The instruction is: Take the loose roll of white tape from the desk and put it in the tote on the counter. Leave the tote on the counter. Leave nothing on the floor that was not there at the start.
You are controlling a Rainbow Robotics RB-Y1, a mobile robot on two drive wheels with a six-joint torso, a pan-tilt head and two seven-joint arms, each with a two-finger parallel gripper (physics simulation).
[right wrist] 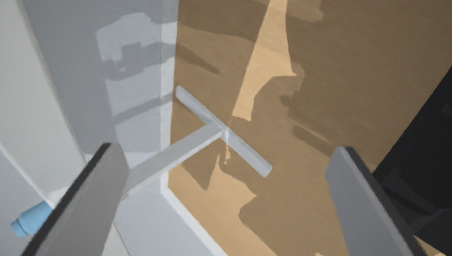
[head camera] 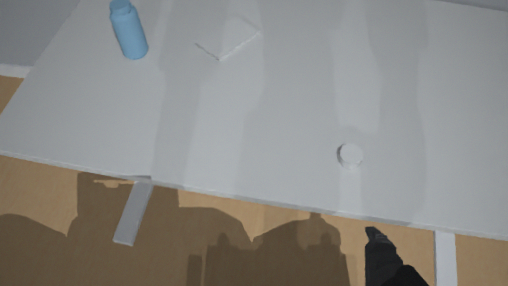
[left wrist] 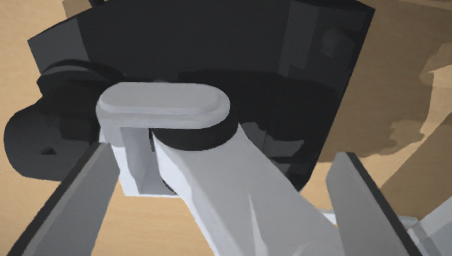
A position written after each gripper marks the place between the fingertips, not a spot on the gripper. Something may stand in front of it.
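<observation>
The left wrist view has the left gripper (left wrist: 223, 162) in it. On the right wrist view you get the right gripper (right wrist: 227, 158), along with a white desk (right wrist: 47, 154). And the head camera has that desk (head camera: 266, 124) too.
</observation>
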